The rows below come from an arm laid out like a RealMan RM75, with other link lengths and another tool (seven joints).
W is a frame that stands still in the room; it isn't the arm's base.
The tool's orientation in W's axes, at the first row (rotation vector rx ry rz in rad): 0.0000 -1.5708 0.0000
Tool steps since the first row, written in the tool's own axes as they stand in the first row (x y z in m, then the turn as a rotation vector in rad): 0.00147 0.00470 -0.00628 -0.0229 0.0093 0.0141; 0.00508 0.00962 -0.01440 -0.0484 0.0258 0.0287; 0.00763 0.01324 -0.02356 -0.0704 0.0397 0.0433; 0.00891 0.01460 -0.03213 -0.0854 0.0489 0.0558; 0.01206 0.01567 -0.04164 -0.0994 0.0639 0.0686
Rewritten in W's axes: 0.00628 0.00470 0.00147 -0.0141 0.0093 -0.0229; 0.01440 0.00962 0.00508 -0.0287 0.0258 -0.0484; 0.02356 0.01324 0.00763 -0.0433 0.0397 -0.0704; 0.03213 0.01460 0.00891 -0.0558 0.0489 -0.0854; 0.04164 0.01567 0.01206 -0.0686 0.0639 -0.0994
